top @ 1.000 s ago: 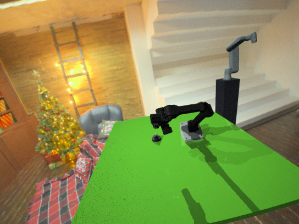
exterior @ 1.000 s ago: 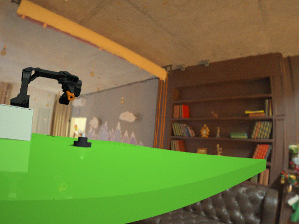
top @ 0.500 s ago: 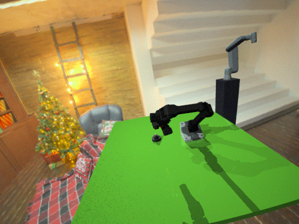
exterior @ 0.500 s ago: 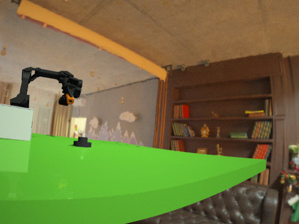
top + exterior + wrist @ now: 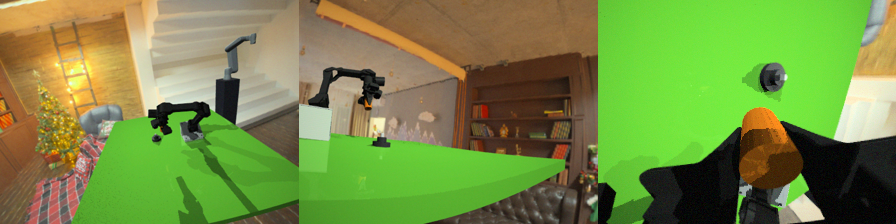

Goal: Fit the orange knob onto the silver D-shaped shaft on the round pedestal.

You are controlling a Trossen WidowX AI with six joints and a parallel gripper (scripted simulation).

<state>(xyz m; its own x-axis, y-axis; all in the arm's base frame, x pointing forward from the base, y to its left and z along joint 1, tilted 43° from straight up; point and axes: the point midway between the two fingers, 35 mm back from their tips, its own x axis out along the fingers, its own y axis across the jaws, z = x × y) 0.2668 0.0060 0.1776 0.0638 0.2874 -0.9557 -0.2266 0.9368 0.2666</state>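
Now: the orange knob 2 cm to the left of my gripper tip and 3 cm above it. Also, from my gripper tip: dark round pedestal (6 cm ahead, 16 cm to the right, 16 cm below).
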